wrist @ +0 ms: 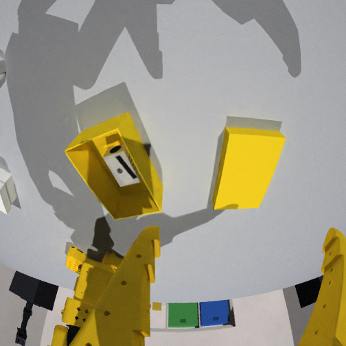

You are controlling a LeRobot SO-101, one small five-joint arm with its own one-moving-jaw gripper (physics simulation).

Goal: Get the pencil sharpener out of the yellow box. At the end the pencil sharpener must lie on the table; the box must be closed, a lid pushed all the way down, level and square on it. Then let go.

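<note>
The yellow box (144,172) stands open at the left of the middle in the wrist view. The pencil sharpener (121,169), white with a dark slot and a dark hole at one end, lies inside it. The yellow lid (250,169) lies on the table to the right of the box, apart from it, with its flat face up. My gripper (246,231) is open, both jaws in view with a wide gap, and nothing is between them. The jaw tips show below the box and the lid in the view, with the left tip near the box's lower end.
A white block (5,191) stands at the left edge of the view. A green bin (183,315) and a blue bin (215,313) show at the bottom, beyond the table's edge. Broad shadows of the arm fall across the table (195,90).
</note>
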